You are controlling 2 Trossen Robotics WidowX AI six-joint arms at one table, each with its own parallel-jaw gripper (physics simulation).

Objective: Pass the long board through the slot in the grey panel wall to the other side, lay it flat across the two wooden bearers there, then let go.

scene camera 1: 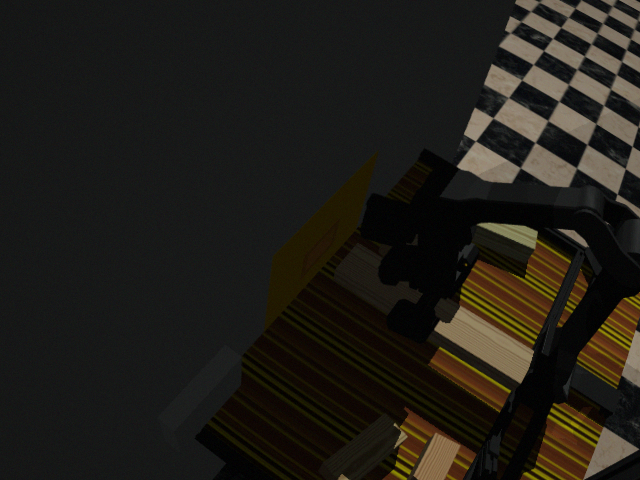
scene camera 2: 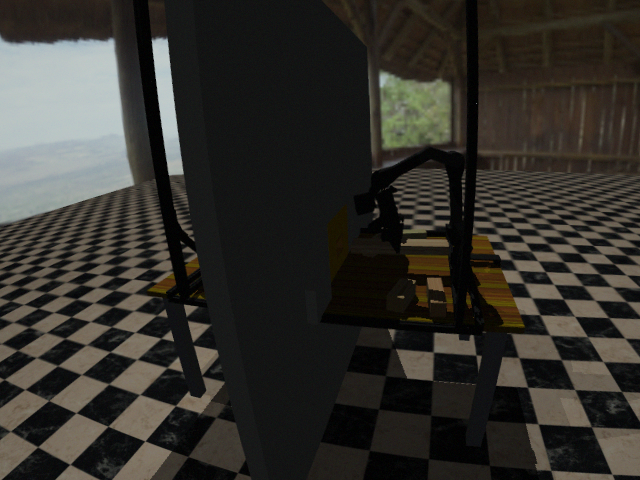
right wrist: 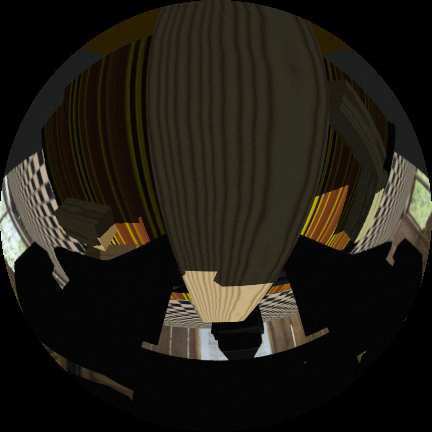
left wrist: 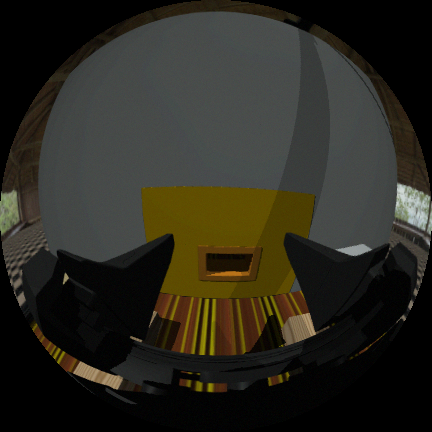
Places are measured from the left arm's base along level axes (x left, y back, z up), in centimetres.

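Pixels of known places: left gripper, fingertip midpoint: (left wrist: pixel 230 239); right gripper, fingertip midpoint: (scene camera 1: pixel 432 319) (scene camera 2: pixel 399 249) (right wrist: pixel 230 232); right arm's base, origin of the base link: (scene camera 1: pixel 535 392).
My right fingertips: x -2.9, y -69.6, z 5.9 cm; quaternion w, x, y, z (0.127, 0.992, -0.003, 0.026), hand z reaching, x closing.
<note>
Ahead of a thing's pixels: the offset from my right fingertips to its top centre. "*": to the spot under its first point. Level surfaces: height alone.
The long board {dx -0.1, dy -0.2, dz +3.2 cm} (scene camera 1: pixel 485 343) (right wrist: pixel 235 125) is raised and roughly level, one end near the yellow patch (scene camera 1: pixel 289 279) (left wrist: pixel 220 210) of the grey panel wall (scene camera 1: pixel 155 155) (scene camera 2: pixel 273 155). My right gripper (scene camera 1: pixel 406 292) (right wrist: pixel 230 232) is shut on it. In the left wrist view, the slot's orange rim {* dx +3.7, dy +26.5, dz +1.0 cm} (left wrist: pixel 201 262) surrounds a dark opening with no board poking out. My left gripper (left wrist: pixel 230 239) is open and empty, facing the slot. Two wooden pieces (left wrist: pixel 167 331) {* dx -10.5, dy +37.5, dz -4.1 cm} (left wrist: pixel 298 327), apparently the bearers, lie at either side below its fingers.
On the right arm's side, a dark wooden block {dx -22.9, dy -3.0, dz -3.1 cm} (scene camera 1: pixel 361 449) (scene camera 2: pixel 399 297) and a lighter one {dx -22.2, dy -12.9, dz -3.5 cm} (scene camera 1: pixel 436 457) (scene camera 2: pixel 435 289) lie on the striped table {dz -7.9 cm} (scene camera 1: pixel 330 361). A pale green-grey block {dx +29.6, dy -0.8, dz -3.1 cm} (scene camera 1: pixel 506 240) lies behind the board. Another wooden strip (left wrist: pixel 97 375) shows low in the left wrist view.
</note>
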